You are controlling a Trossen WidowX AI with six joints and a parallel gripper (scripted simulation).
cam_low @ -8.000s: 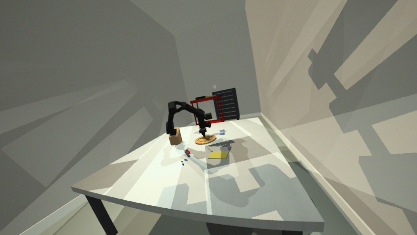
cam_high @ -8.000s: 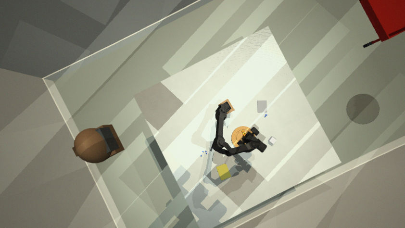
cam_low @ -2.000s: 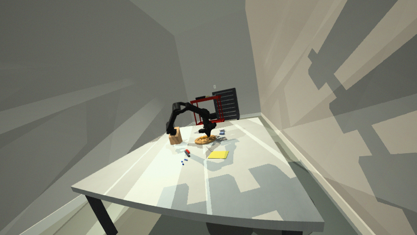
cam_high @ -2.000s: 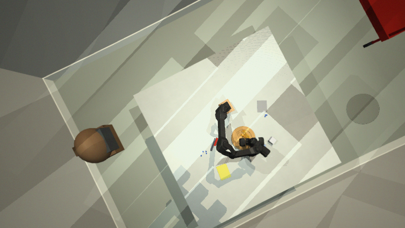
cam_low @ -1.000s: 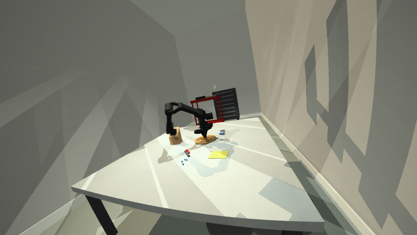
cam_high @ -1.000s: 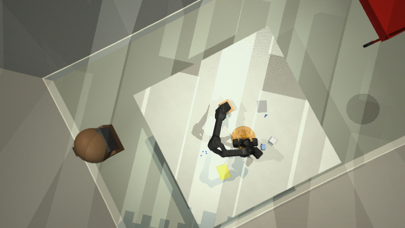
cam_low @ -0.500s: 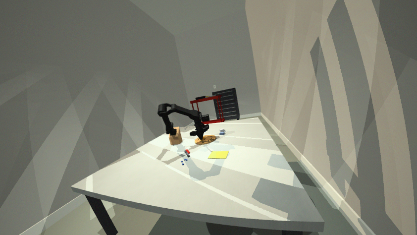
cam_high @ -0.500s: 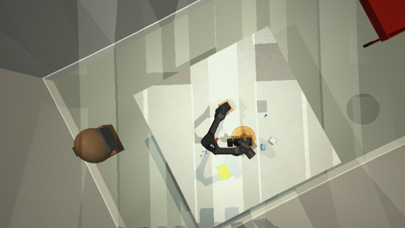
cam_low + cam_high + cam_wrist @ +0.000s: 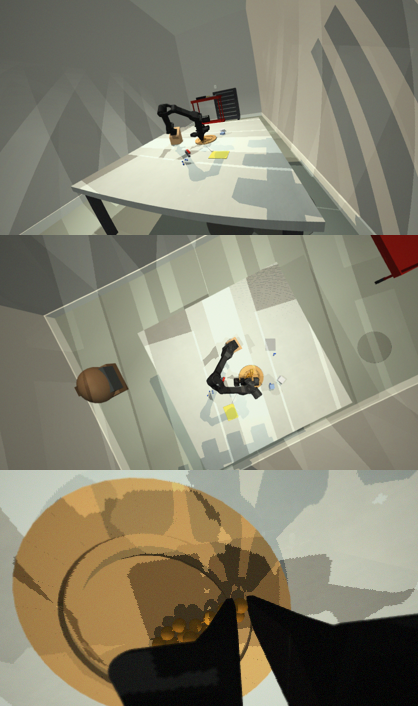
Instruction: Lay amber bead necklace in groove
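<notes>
Right now my gripper tip is 60 mm to the right of the round bead board, 20 mm above it and 10 mm short of it. Round my gripper tip: yellow pad: 230 mm to the right, 170 mm ahead, 20 mm below; then light blue cube: 170 mm to the left, 160 mm ahead, 10 mm below; then red-handled tool: 170 mm to the right, 80 mm behind, 10 mm below.
</notes>
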